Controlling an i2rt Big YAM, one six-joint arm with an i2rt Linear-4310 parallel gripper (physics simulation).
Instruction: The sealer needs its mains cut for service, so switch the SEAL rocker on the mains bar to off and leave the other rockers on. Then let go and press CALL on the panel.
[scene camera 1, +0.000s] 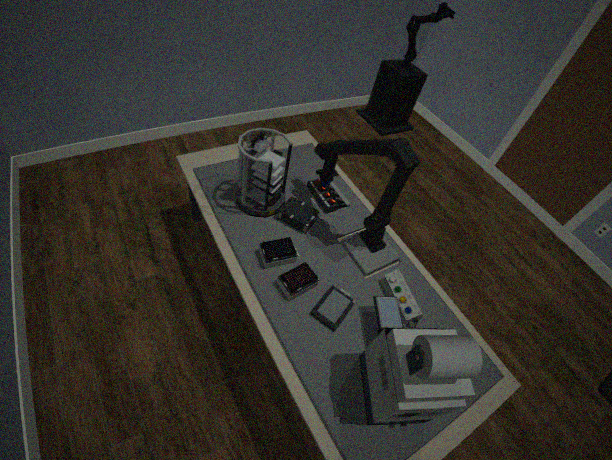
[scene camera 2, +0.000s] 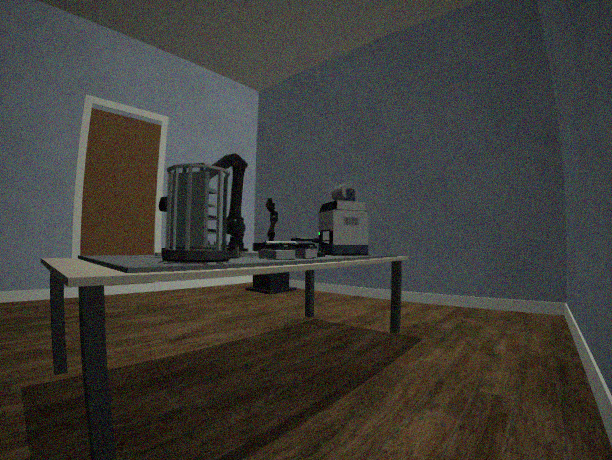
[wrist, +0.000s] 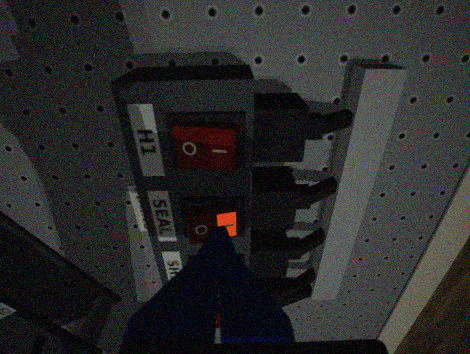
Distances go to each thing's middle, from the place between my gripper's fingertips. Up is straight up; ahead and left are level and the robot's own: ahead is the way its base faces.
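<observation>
The wire cage rack (scene camera 2: 197, 194) is 80 mm to the right of my hand, 120 mm above it and 320 mm ahead of it. As for the SEAL switch (wrist: 201, 219), I find it 10 mm below my hand.
</observation>
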